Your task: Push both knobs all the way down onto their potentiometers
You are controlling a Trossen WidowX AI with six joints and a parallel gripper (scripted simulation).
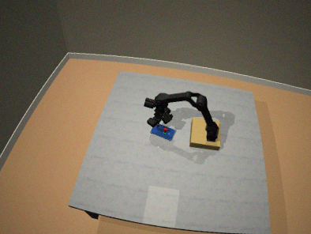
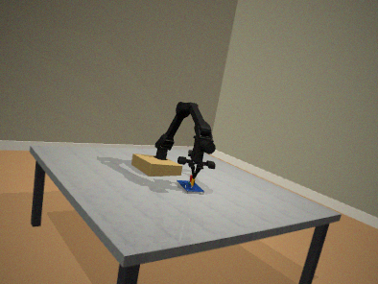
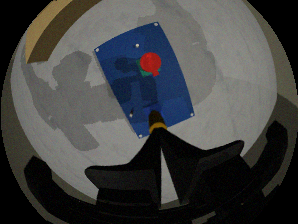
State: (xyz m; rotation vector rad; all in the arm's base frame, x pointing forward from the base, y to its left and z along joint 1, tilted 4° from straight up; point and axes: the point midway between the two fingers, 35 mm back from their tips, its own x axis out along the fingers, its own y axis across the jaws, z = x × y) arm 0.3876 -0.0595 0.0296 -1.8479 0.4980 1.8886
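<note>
Right now the yellow knob is 1 cm below my gripper tip. From my gripper tip the other things lie so: red knob 5 cm behind, 4 cm to the left, 2 cm below.
</note>
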